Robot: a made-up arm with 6 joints.
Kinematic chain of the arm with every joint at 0, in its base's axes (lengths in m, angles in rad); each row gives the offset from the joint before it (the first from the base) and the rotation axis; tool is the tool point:
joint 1: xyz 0 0 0.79 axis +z
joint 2: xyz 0.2 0 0 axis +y
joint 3: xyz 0 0 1.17 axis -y
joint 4: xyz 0 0 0.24 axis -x
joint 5: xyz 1.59 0 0 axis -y
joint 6: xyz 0.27 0 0 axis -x
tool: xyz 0 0 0
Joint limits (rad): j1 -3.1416..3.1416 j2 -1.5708..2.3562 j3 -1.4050..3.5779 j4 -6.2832..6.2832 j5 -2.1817..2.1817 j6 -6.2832..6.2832
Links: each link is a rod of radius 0.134 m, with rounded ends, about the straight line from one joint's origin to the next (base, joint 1, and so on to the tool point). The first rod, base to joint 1, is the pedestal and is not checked.
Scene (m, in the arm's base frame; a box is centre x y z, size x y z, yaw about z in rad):
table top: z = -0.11
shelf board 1: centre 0.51 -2.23 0.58 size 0.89 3 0.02 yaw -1.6
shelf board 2: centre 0.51 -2.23 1.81 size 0.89 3 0.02 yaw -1.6
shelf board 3: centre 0.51 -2.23 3.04 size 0.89 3 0.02 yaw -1.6
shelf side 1: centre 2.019 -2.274 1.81 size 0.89 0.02 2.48 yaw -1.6
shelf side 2: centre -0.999 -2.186 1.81 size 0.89 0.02 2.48 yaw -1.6
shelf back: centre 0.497 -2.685 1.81 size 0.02 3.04 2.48 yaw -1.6
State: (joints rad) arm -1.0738 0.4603 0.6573 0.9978 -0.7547 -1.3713
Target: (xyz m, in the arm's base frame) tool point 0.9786 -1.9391 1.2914
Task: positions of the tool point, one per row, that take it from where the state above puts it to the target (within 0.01 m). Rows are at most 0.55 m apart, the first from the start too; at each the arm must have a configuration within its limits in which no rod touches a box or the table.
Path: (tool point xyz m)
1: 1.0922 -1.9126 2.3787
2: 1.0986 -1.5994 2.3794
3: 1.0558 -1.3010 2.3251
4: 1.0824 -1.4338 1.8022
5: 0.9931 -1.4448 1.2914
6: 1.0030 -1.6895 1.3056
7: 0.9787 -1.9390 1.2914

